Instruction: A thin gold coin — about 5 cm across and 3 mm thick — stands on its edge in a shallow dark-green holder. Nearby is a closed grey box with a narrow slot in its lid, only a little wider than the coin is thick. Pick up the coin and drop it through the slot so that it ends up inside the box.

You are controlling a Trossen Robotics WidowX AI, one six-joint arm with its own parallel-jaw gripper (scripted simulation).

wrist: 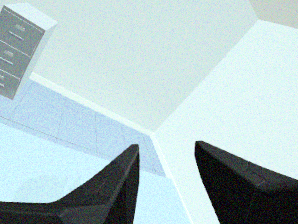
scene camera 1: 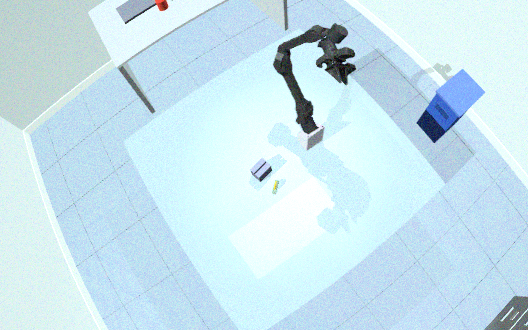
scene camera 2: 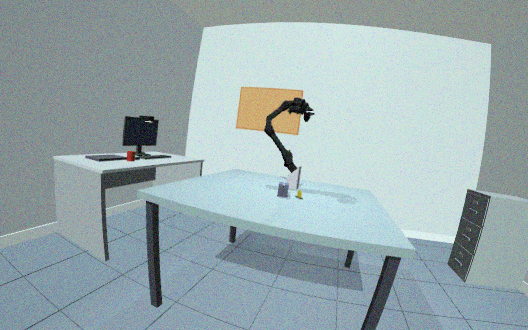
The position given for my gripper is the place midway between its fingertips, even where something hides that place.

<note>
In view: my gripper [scene camera 1: 343,84].
My gripper also shows in the wrist view [wrist: 167,149].
</note>
